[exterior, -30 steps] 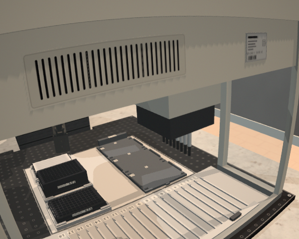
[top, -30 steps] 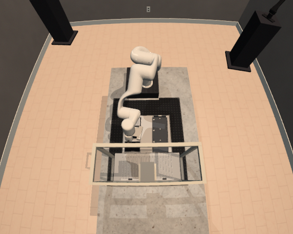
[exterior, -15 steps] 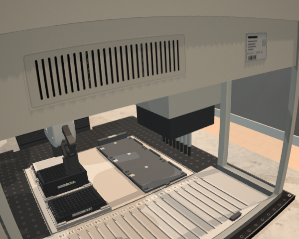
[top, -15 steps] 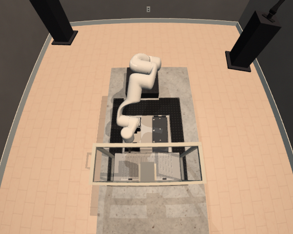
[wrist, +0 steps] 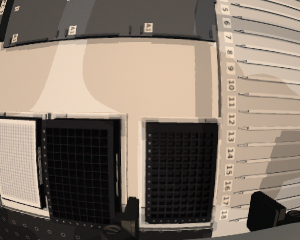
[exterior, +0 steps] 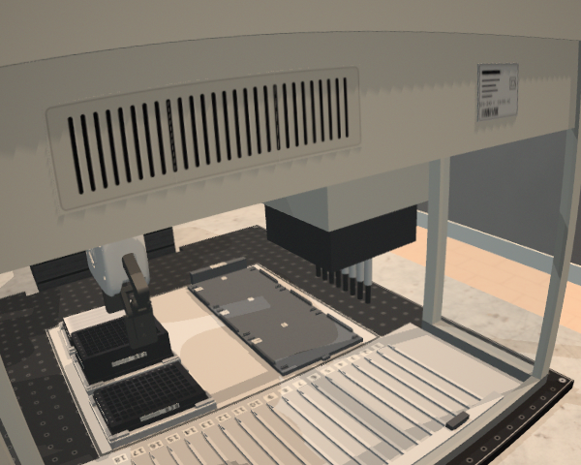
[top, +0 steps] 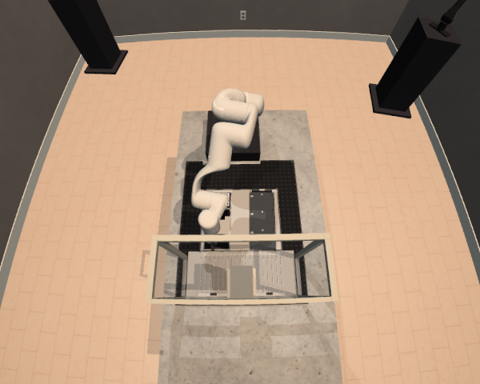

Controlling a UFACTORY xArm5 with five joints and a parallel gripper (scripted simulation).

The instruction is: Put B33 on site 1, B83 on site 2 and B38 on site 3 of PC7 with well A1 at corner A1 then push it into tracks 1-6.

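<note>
My hand is 110 mm above the plate. Round my hand: plate carrier (220 mm to the left, 150 mm behind, 120 mm below).
</note>
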